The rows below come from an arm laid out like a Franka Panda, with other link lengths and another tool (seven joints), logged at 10 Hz.
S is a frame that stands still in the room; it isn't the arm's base.
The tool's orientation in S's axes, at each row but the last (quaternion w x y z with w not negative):
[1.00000, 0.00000, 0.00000, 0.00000]
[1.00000, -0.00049, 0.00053, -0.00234]
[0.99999, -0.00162, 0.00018, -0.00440]
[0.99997, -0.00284, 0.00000, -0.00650]
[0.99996, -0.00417, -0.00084, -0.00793]
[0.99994, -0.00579, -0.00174, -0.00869]
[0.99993, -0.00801, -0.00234, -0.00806]
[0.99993, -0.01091, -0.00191, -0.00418]
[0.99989, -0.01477, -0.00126, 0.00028]
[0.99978, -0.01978, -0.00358, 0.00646]
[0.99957, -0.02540, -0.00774, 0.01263]
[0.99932, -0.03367, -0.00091, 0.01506]
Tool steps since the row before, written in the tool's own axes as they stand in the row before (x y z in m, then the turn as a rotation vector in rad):
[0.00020, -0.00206, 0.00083, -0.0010, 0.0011, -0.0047]
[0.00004, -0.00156, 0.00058, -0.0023, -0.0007, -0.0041]
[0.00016, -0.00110, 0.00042, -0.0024, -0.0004, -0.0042]
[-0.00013, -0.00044, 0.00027, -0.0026, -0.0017, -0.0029]
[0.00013, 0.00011, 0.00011, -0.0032, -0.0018, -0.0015]
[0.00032, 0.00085, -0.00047, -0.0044, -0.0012, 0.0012]
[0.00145, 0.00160, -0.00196, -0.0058, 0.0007, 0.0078]
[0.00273, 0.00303, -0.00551, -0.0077, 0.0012, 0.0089]
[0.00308, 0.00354, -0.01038, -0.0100, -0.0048, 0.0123]
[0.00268, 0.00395, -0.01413, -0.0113, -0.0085, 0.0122]
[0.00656, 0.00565, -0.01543, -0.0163, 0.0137, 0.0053]
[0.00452, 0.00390, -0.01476, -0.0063, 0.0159, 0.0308]
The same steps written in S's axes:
[0.00020, -0.00206, 0.00083, -0.0010, 0.0011, -0.0047]
[0.00003, -0.00156, 0.00058, -0.0023, -0.0007, -0.0041]
[0.00015, -0.00110, 0.00042, -0.0024, -0.0004, -0.0042]
[-0.00014, -0.00044, 0.00027, -0.0026, -0.0017, -0.0029]
[0.00013, 0.00011, 0.00011, -0.0032, -0.0018, -0.0015]
[0.00034, 0.00084, -0.00048, -0.0044, -0.0011, 0.0012]
[0.00148, 0.00154, -0.00198, -0.0058, 0.0009, 0.0078]
[0.00278, 0.00289, -0.00556, -0.0077, 0.0015, 0.0088]
[0.00310, 0.00323, -0.01047, -0.0100, -0.0044, 0.0124]
[0.00273, 0.00342, -0.01426, -0.0113, -0.0082, 0.0124]
[0.00667, 0.00503, -0.01560, -0.0167, 0.0135, 0.0044]
[0.00444, 0.00303, -0.01499, -0.0069, 0.0177, 0.0297]

